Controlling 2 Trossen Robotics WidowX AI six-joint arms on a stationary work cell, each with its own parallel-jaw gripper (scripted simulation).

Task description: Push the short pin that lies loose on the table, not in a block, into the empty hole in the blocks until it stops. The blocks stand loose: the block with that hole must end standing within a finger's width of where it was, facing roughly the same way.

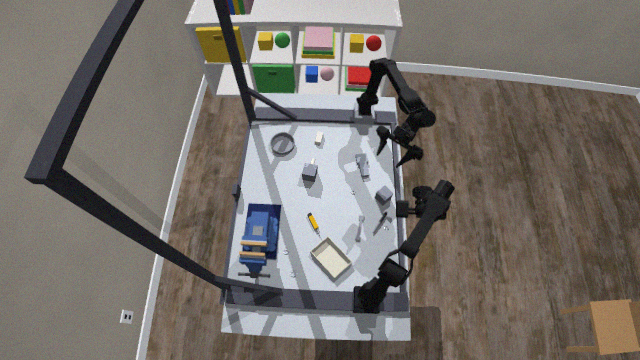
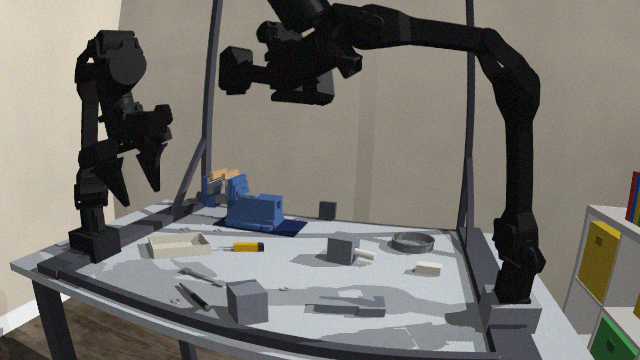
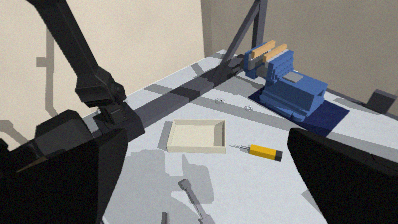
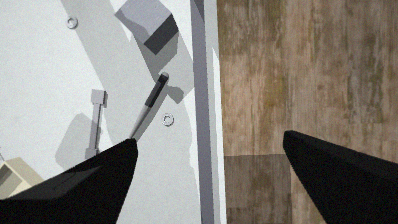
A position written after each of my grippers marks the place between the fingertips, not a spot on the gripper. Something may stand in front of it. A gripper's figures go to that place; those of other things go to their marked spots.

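A grey block point(image 2: 340, 247) is 0.92 m from the lens. A grey block point(image 2: 247, 300) is 0.65 m from the lens. My left gripper point(image 2: 249, 95) is 0.65 m from the lens. My right gripper point(image 2: 143, 198) is 0.62 m from the lens.
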